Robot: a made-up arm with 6 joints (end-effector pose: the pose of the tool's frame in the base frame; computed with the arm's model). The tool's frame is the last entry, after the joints. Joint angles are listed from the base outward.
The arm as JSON. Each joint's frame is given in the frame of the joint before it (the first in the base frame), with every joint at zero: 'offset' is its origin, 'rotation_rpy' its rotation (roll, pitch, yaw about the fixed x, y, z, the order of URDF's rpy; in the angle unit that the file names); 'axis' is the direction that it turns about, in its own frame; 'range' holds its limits. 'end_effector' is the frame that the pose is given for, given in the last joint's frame.
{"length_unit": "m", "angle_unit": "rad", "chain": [
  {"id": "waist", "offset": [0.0, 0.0, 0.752], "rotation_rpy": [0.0, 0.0, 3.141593], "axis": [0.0, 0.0, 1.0], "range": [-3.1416, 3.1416]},
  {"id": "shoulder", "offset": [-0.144, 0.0, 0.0], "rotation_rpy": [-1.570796, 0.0, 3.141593], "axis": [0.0, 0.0, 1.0], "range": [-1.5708, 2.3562]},
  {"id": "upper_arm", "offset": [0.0, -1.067, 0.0], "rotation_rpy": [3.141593, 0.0, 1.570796], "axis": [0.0, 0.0, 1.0], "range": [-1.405, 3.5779]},
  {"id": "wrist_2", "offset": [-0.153, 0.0, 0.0], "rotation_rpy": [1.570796, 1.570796, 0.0], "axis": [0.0, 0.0, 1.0], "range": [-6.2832, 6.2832]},
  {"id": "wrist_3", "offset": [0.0, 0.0, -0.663], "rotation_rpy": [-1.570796, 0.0, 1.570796], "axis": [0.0, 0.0, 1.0], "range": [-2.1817, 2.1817]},
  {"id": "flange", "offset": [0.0, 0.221, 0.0], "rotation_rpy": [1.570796, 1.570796, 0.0], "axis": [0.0, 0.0, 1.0], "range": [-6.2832, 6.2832]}
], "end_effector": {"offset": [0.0, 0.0, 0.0], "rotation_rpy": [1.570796, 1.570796, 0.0]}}
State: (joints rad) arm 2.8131 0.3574 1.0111 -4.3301 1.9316 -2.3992
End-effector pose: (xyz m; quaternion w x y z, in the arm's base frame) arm -0.9474 0.1202 2.1675 0.5613 0.2776 0.0533 -0.7778
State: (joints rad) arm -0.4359 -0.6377 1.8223 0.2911 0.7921 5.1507
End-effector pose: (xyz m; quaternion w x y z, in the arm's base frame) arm -1.1757 0.5974 1.8890 0.1010 -0.3017 -0.8461 0.4276
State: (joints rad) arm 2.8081 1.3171 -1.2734 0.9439 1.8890 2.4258
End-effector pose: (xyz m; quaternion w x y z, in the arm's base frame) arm -0.8262 0.1063 0.4736 0.3134 -0.1100 0.7128 -0.6177
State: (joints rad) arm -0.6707 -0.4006 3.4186 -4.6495 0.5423 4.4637
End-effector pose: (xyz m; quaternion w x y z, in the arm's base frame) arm -0.5910 0.6142 1.0866 0.2653 0.5660 0.7755 -0.0886
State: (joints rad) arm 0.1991 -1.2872 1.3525 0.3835 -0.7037 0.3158
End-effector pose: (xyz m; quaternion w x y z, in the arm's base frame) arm -1.5766 -0.3727 1.4327 0.5812 0.0082 -0.7718 -0.2579
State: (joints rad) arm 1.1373 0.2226 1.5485 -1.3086 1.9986 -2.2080
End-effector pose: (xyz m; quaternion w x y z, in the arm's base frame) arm 0.3103 0.2080 2.3967 0.7911 -0.4514 0.3464 -0.2246
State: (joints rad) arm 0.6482 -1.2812 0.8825 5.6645 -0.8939 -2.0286
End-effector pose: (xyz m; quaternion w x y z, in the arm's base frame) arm -1.1260 -0.7275 1.7143 0.1698 0.6365 0.1715 0.7326
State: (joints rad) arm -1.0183 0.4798 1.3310 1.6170 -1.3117 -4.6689
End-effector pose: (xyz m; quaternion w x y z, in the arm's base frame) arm 0.3370 -0.9533 2.3471 0.0319 -0.3515 0.8491 -0.3930
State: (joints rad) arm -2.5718 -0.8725 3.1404 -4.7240 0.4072 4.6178
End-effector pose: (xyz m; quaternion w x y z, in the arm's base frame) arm 0.9843 0.5267 0.6762 0.1505 0.9119 0.0534 -0.3781
